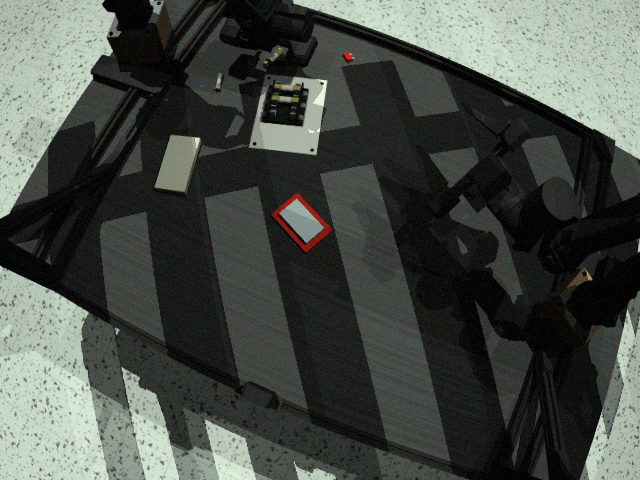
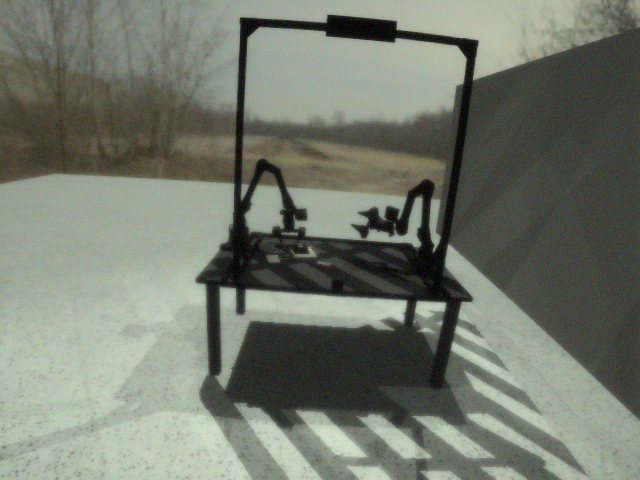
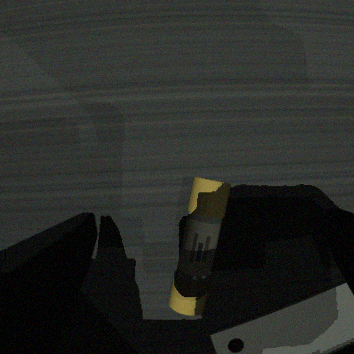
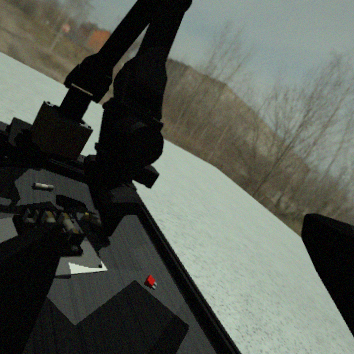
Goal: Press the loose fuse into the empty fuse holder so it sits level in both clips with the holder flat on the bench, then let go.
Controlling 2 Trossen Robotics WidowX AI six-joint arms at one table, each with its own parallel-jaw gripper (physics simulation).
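Places are measured from the left arm's base along level axes (x ahead, y left, z up), in metres.
Pixels of known places: left gripper, fingertip midpoint: (image 1: 276,54) (image 2: 289,243) (image 3: 210,222) (image 4: 101,221); right gripper, fingertip midpoint: (image 1: 439,123) (image 2: 354,218) (image 4: 183,230); left arm's base, origin of the base link: (image 1: 135,18) (image 4: 68,114); right arm's base, origin of the base link: (image 1: 584,305) (image 2: 425,257).
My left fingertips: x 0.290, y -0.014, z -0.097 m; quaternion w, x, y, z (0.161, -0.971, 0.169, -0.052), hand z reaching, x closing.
Ahead of a thing's pixels: the offset from my left fingertips to its top centre. "spot": to the spot under its first point.
The loose fuse @[0.003 m up, 0.007 m back, 0.007 m right] (image 1: 277,53) (image 3: 199,246), with brass caps and a grey label, lies on the bench just behind the fuse holder. My left gripper (image 1: 271,60) (image 2: 288,233) (image 3: 210,222) is low over it and open. One finger stands on each side of the fuse, and it lies close against one of them. The black fuse holder @[0.024 m up, 0.042 m ahead, 0.136 m right] (image 1: 286,103) (image 4: 49,222) sits on a white base plate @[spot: 0.009 m down, 0.041 m ahead, 0.197 m right] (image 1: 285,139). Two fuses fill its rear clips, and its front clips look empty. My right gripper (image 2: 359,223) is open, empty and high over the right side of the bench.
A second small fuse @[0.001 m down, 0.107 m back, 0.075 m right] (image 1: 218,82) (image 4: 43,186) lies to the left of the holder. A tiny red part @[0.002 m down, 0.147 m ahead, 0.015 m left] (image 1: 349,56) (image 4: 150,281) lies near the back edge. A grey block @[0.004 m up, 0.151 m back, 0.264 m right] (image 1: 178,163) lies at the left and a red-rimmed plate @[0.003 m up, 0.086 m ahead, 0.356 m right] (image 1: 302,222) mid-bench.
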